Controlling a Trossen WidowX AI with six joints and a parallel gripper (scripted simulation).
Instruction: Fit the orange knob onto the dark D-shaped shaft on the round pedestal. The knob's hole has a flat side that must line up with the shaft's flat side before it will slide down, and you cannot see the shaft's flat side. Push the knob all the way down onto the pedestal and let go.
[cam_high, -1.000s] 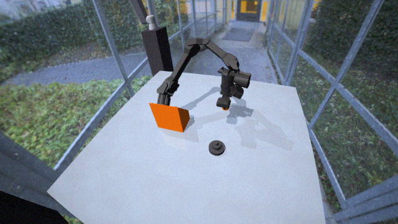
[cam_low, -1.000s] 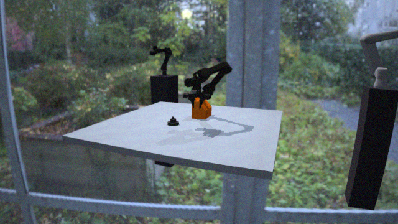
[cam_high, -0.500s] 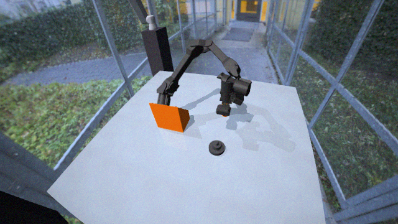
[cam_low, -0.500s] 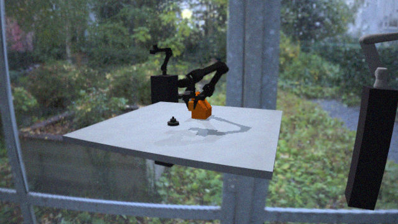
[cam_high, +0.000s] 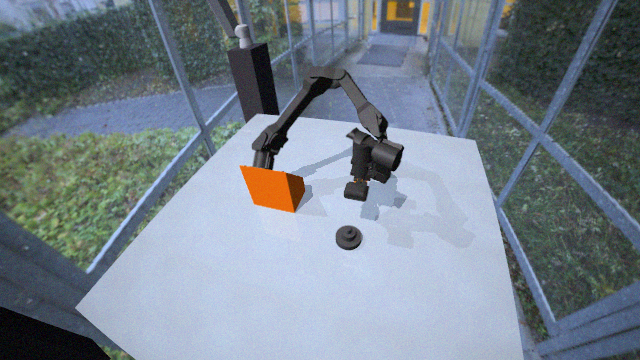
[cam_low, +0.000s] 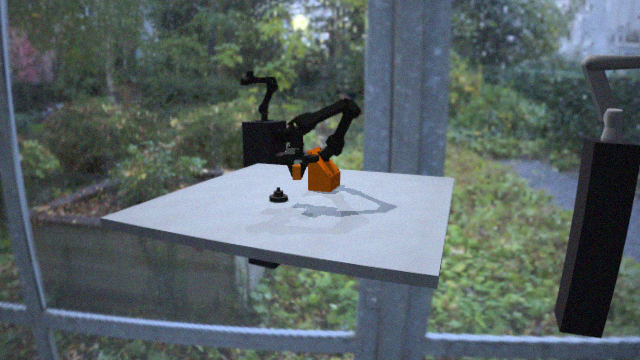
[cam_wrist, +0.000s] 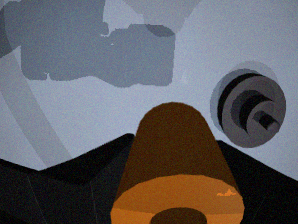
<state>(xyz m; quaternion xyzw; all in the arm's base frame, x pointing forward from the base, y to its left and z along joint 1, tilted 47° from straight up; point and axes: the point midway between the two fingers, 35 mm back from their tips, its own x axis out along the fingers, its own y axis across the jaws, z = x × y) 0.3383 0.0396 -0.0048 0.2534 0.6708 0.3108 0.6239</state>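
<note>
Now: the pedestal 100 mm to the right of my gripper tip and 90 mm below it. Round my gripper tip: orange knob 20 mm above.
</note>
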